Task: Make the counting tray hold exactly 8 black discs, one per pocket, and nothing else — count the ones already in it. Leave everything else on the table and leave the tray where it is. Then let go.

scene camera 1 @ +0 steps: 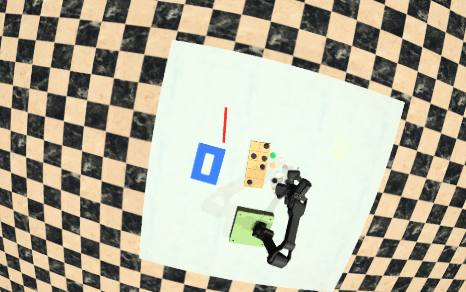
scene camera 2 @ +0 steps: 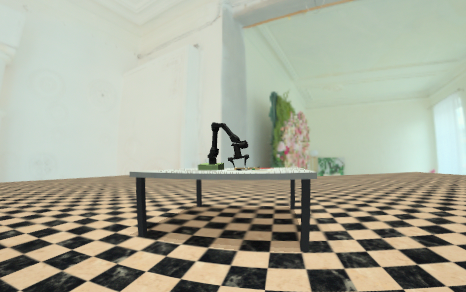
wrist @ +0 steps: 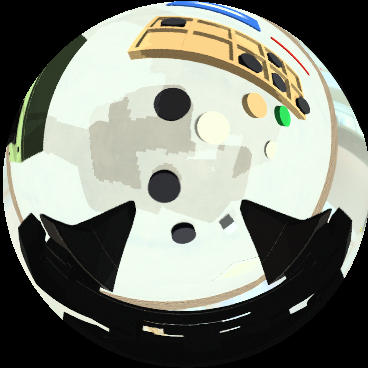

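Note:
The tan counting tray (scene camera 1: 256,176) (wrist: 142,53) lies flat with two rows of pockets. Several black discs sit in it; one (scene camera 1: 249,182) (wrist: 173,22) is at the end nearer the robot base, and the others are toward the far end. Three black discs lie loose on the table: one (scene camera 1: 274,180) (wrist: 172,104) near the tray, a second (wrist: 164,186) farther out, and a third (wrist: 183,233) beyond it. My gripper (scene camera 2: 240,166) (wrist: 188,205) is open and empty, pointing down low above the table. In scene camera 1 the arm hides the outer loose discs.
A cream disc (wrist: 212,127), tan disc (scene camera 1: 273,165) (wrist: 254,105), green disc (scene camera 1: 273,155) (wrist: 283,115) and small cream disc (wrist: 270,150) lie beside the tray. A small grey-white block (wrist: 227,222) is near the right finger. A blue frame (scene camera 1: 198,162) and red stick (scene camera 1: 225,125) lie beyond the tray.

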